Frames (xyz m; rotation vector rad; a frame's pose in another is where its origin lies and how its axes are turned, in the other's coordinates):
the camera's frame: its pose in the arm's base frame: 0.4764 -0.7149 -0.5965 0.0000 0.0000 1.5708
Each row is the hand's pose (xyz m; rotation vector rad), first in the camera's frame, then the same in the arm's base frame.
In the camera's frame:
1: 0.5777 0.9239 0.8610 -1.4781 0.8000 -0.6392
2: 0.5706 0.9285 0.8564 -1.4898 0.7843 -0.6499
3: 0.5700 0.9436 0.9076 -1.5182 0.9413 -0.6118
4: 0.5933 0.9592 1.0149 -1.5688 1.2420 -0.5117
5: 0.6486 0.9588 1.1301 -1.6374 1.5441 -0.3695
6: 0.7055 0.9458 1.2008 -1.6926 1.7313 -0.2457
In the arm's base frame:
1: -0.4475 -0.1372 0.2645 -1.6015 -0.4767 0.5557
2: -0.4521 -0.1443 0.2599 -1.5962 -0.4952 0.5442
3: -0.4672 -0.1449 0.3111 -1.7293 -0.4056 0.5311
4: -0.4828 -0.1216 0.4184 -1.9873 -0.2311 0.5098
5: -0.4824 -0.0663 0.5336 -2.2686 -0.0665 0.4832
6: -0.4694 -0.0094 0.6043 -2.4622 0.0278 0.4700

